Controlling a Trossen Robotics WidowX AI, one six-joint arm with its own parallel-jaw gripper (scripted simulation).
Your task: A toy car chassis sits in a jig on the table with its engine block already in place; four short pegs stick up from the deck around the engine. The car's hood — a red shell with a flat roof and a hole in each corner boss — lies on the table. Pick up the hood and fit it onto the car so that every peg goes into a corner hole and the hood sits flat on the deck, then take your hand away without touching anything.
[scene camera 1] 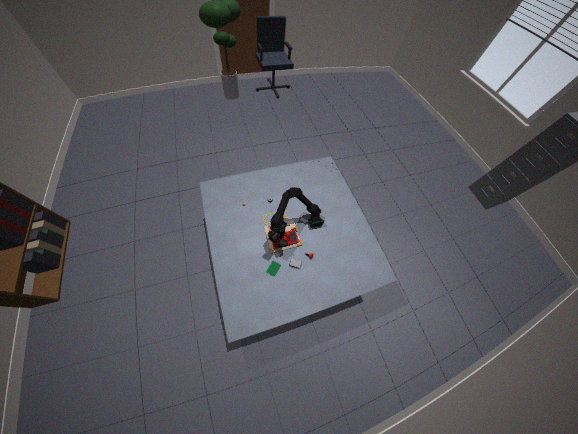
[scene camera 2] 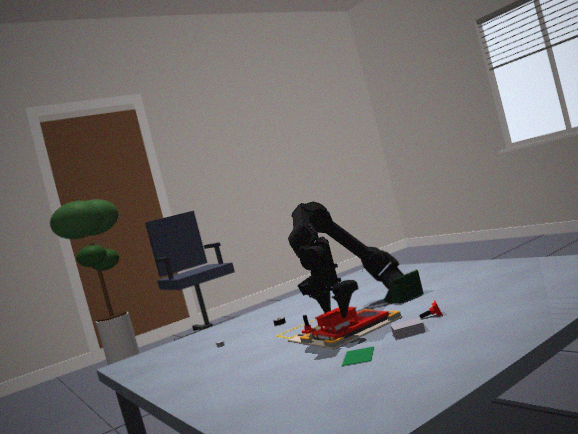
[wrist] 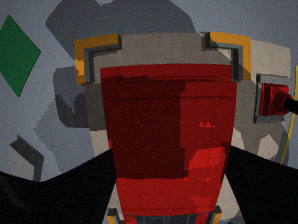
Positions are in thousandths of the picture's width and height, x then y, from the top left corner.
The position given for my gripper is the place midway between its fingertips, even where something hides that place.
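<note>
There is a jig (scene camera 2: 523,780) here, and I see the jig (wrist: 851,279) from my wrist as well. A red hood (wrist: 576,623) is what I am holding: it is in the grip of my gripper (scene camera 2: 582,732), and that is the same gripper (wrist: 576,685) that I see from the wrist.
</note>
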